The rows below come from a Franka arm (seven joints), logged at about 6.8 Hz.
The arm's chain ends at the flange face. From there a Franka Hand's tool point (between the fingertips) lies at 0.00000 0.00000 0.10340 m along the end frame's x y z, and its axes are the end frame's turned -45 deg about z.
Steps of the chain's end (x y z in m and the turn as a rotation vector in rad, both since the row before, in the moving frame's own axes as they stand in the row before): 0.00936, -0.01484, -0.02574, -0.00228, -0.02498, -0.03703; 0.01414, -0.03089, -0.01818, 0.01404, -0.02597, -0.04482; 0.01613, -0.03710, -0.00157, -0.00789, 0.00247, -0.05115; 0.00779, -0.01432, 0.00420, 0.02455, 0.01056, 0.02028; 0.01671, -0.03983, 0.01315, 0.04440, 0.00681, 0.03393; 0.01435, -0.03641, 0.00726, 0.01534, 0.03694, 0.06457; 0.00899, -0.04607, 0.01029, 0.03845, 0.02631, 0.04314; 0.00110, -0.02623, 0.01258, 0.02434, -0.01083, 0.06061; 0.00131, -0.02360, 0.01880, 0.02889, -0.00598, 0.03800
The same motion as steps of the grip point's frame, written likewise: 0.01509, -0.00550, -0.02577, 0.01605, -0.01928, -0.03703; 0.03090, -0.01475, -0.01823, 0.02829, -0.00844, -0.04482; 0.03726, -0.01406, -0.00157, -0.00733, -0.00383, -0.05115; 0.01821, -0.00561, 0.00416, 0.00989, 0.02483, 0.02028; 0.04377, -0.01903, 0.01305, 0.02658, 0.03621, 0.03393; 0.03966, -0.01390, 0.00718, -0.01527, 0.03697, 0.06457; 0.04368, -0.02700, 0.01018, 0.00858, 0.04579, 0.04314; 0.02039, -0.02031, 0.01254, 0.02487, 0.00955, 0.06061; 0.01934, -0.01828, 0.01876, 0.02466, 0.01620, 0.03800
